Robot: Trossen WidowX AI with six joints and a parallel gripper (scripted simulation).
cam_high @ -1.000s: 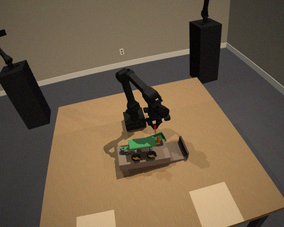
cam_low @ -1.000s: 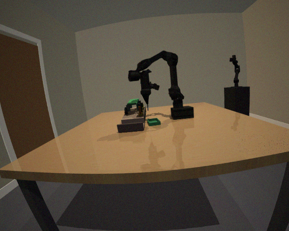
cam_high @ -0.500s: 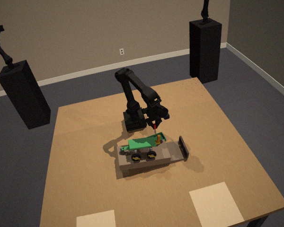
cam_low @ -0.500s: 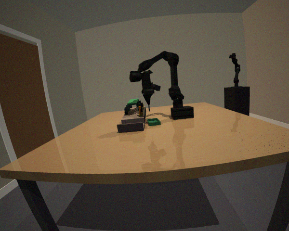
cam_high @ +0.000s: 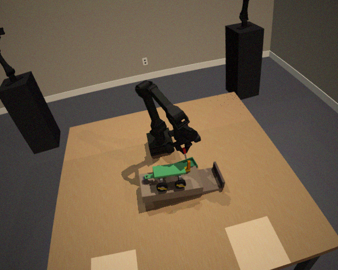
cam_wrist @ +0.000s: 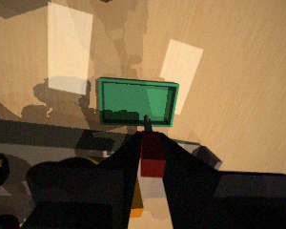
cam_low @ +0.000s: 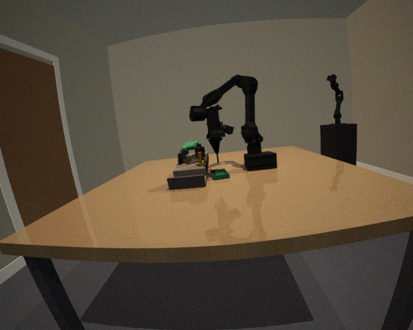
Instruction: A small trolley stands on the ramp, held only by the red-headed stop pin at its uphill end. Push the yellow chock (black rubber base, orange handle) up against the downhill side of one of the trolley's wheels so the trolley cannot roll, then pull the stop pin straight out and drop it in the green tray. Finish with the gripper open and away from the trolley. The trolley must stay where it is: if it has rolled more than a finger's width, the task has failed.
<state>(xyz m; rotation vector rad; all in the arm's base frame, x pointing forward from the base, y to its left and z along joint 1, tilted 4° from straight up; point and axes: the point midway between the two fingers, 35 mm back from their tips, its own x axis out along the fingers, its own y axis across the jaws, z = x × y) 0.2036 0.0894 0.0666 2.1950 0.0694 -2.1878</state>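
The green tray lies 120 mm below my gripper tip. Also, from my gripper tip: yellow chock: 80 mm ahead, 30 mm to the right, 30 mm below; trolley: 120 mm ahead, 120 mm to the right; red-headed stop pin: right at my gripper tip.
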